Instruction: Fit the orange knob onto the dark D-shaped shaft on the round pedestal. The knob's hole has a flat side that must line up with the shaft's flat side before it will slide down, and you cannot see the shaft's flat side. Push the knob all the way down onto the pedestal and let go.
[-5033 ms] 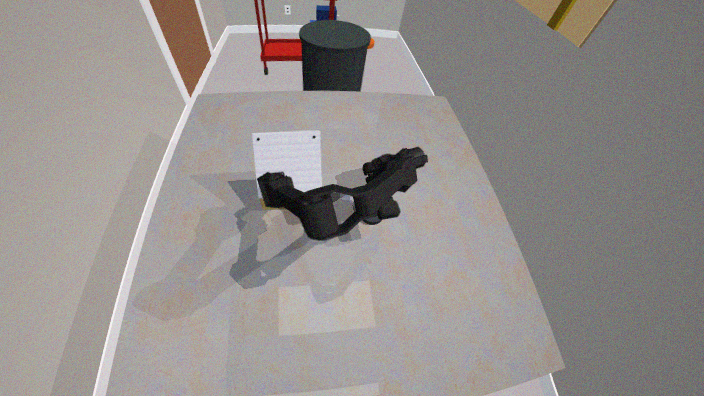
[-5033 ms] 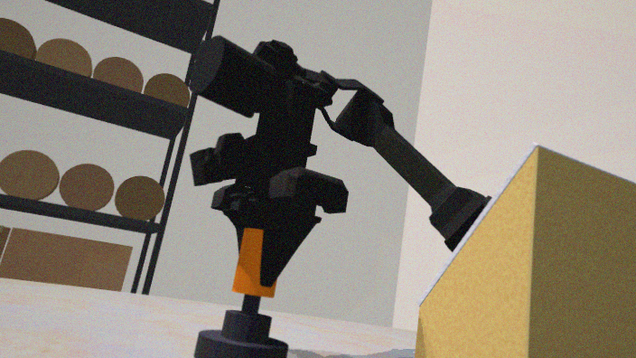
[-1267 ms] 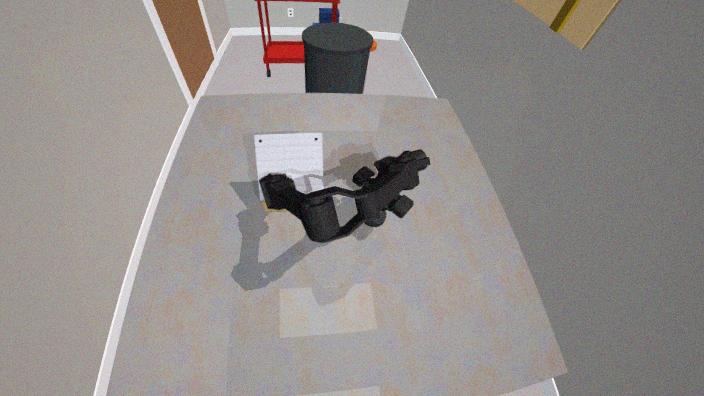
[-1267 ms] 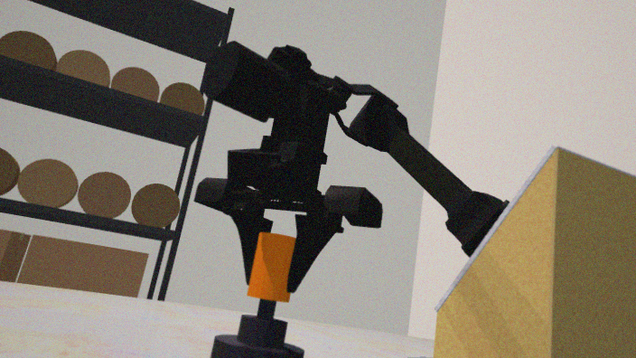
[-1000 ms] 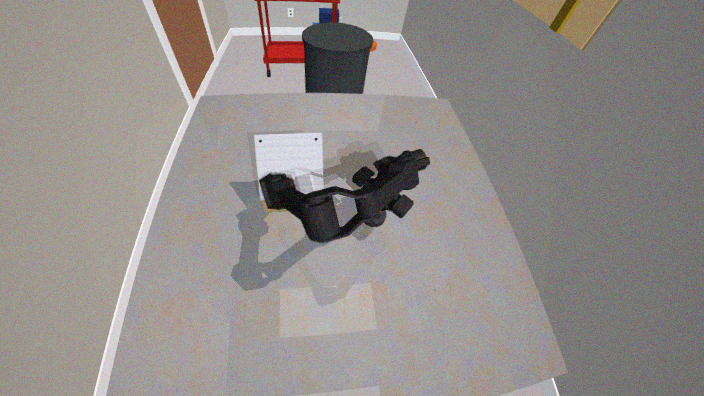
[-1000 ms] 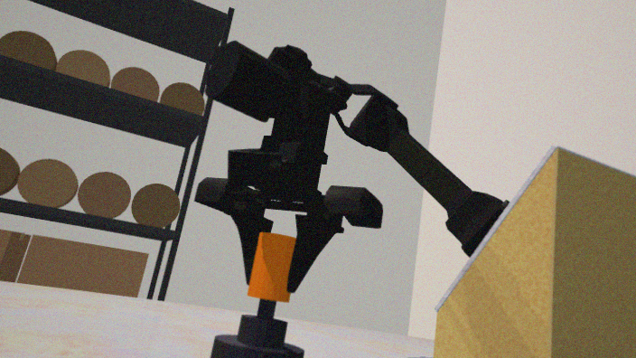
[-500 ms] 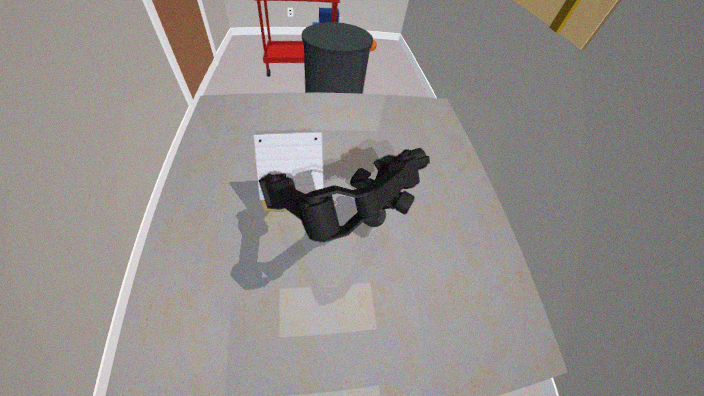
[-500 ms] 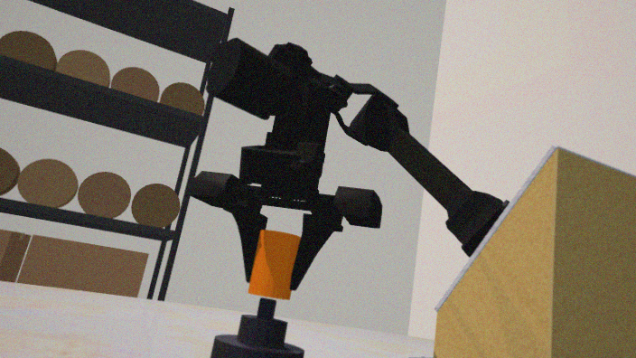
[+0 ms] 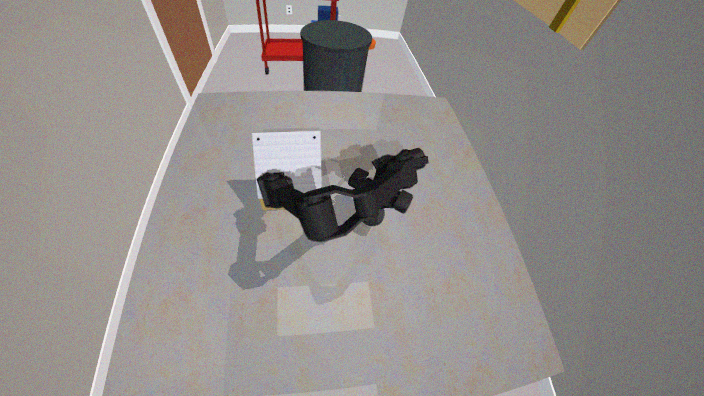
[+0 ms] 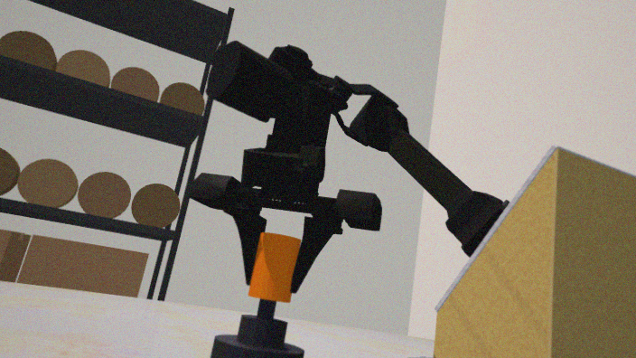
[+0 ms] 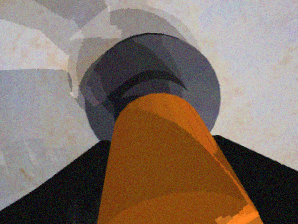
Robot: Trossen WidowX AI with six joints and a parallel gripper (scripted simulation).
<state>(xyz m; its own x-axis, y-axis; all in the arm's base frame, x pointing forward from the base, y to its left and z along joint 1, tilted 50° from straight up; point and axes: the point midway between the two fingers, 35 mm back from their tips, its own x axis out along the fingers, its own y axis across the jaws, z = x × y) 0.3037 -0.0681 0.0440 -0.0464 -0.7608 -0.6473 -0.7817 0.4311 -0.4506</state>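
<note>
Right now my gripper tip is 2 cm below the orange knob. Also, from my gripper tip: dark round pedestal (4 cm below).
</note>
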